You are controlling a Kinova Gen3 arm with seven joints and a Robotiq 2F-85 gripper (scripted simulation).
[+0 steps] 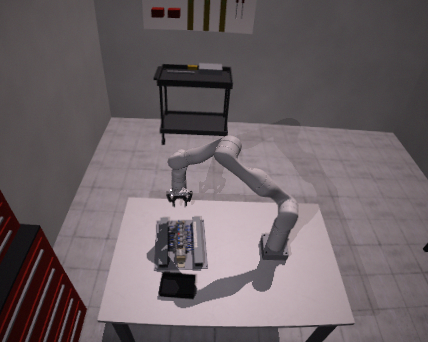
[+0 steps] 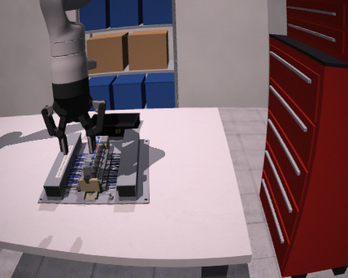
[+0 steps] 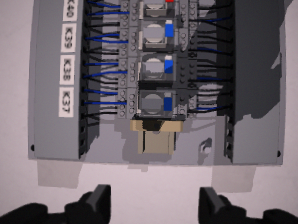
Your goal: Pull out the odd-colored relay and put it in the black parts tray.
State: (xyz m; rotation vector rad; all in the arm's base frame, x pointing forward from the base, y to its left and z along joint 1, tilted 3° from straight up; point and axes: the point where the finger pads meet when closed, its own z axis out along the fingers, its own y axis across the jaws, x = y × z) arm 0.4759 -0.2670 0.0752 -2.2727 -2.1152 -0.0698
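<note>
Now: the red-button relay 14 cm to the left of my hand, 9 cm below it and 1 cm ahead of it. From my hand the other things lie so: black parts tray (41 cm to the left, 12 cm below, 5 cm ahead).
</note>
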